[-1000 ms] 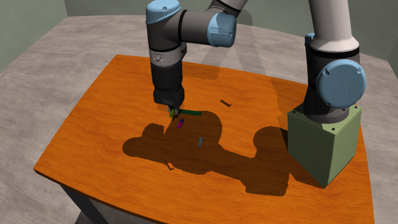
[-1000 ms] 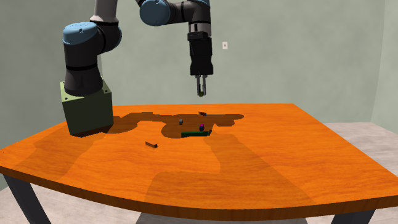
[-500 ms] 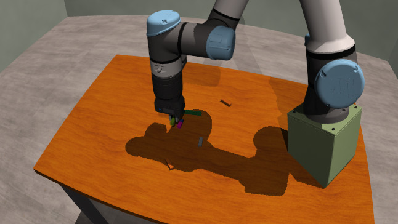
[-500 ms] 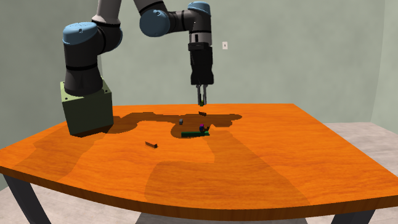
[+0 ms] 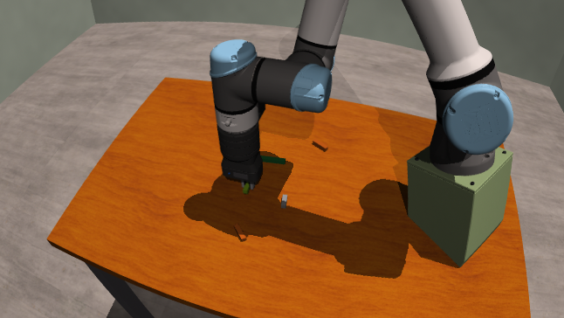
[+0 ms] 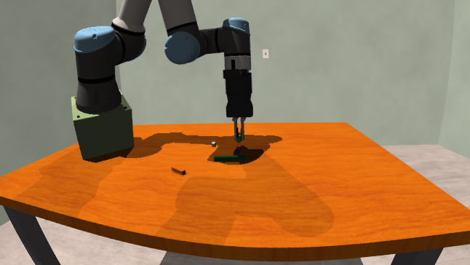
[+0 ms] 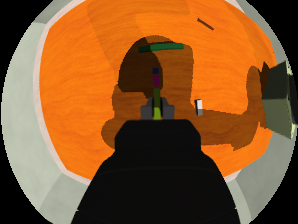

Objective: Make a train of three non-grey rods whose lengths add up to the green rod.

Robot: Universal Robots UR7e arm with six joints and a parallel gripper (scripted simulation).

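Right now my hand is 4 cm to the left of the magenta rod and 3 cm above it. Also, from my hand: lime rod (1 cm below); blue rod (5 cm to the right, 3 cm below); grey rod (8 cm behind, 3 cm below, 1 cm to the left).
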